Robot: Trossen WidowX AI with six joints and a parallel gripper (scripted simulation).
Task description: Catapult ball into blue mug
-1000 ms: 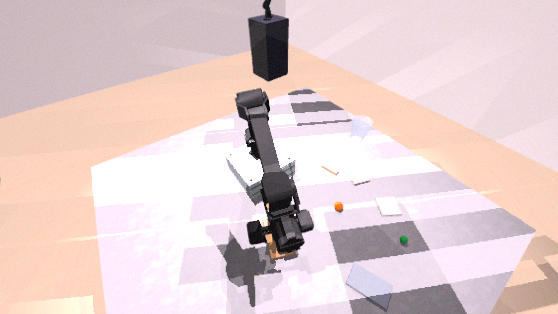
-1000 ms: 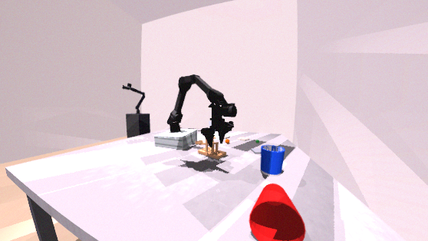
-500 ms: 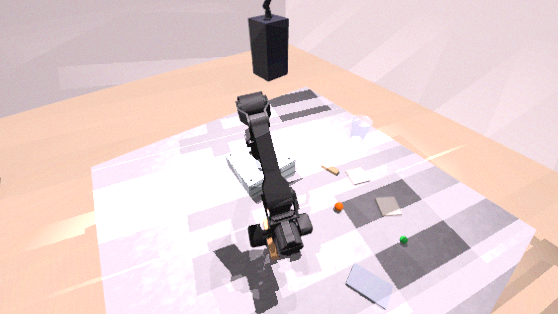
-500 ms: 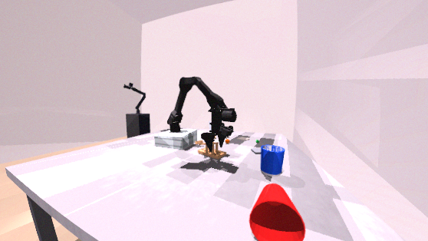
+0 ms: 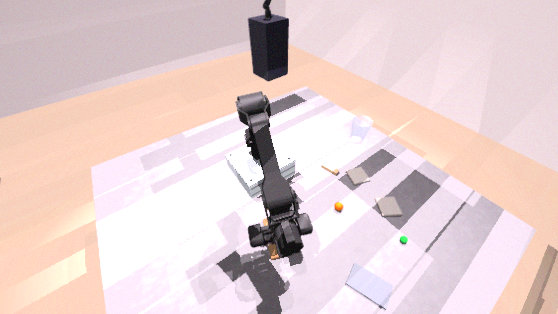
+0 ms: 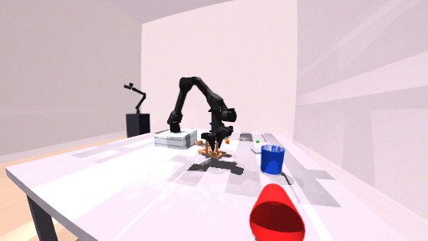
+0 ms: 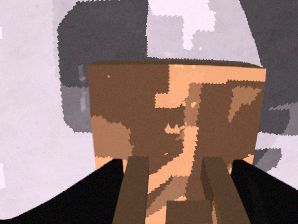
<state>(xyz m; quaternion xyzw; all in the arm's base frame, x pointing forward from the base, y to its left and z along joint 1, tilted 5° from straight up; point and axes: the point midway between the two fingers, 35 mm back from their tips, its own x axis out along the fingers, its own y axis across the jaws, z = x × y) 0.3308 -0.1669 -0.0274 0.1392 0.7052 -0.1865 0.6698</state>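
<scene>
The orange ball is 26 cm to the left of my gripper tip, 4 cm ahead of it and 2 cm below it. Also, from my gripper tip: flat grey plate (26 cm ahead, 12 cm to the left, 3 cm below); then wooden catapult (5 cm to the left, 5 cm behind, 2 cm above); then blue mug (25 cm ahead, 13 cm to the right).
</scene>
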